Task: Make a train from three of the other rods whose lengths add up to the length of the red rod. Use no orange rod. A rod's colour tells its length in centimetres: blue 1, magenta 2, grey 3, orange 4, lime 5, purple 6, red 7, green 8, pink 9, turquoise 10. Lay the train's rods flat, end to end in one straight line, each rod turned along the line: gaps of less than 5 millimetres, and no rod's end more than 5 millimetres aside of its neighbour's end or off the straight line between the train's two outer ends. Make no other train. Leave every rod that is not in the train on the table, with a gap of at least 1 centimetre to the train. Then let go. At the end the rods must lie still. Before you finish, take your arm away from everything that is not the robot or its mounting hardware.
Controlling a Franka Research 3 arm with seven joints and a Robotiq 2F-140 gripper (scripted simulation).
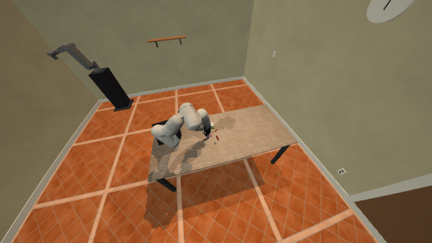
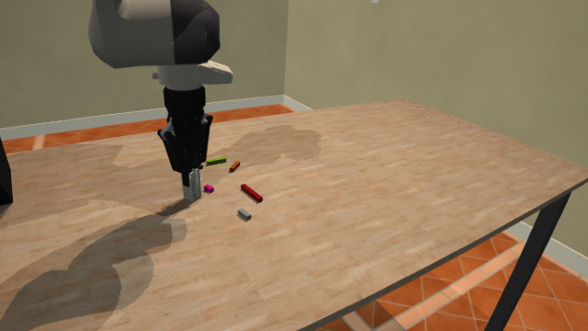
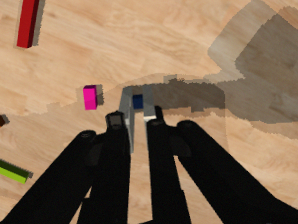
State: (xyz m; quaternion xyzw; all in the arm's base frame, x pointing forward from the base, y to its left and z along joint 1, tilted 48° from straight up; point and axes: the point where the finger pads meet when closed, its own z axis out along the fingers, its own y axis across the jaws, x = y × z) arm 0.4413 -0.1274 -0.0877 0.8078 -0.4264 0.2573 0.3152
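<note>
Now: hand 30 mm above the blue rod. Also, from my hand: orange rod: 130 mm ahead, 90 mm to the left, 30 mm below; magenta rod: 40 mm ahead, 10 mm to the left, 30 mm below; red rod: 120 mm ahead, 40 mm to the right, 30 mm below.
</note>
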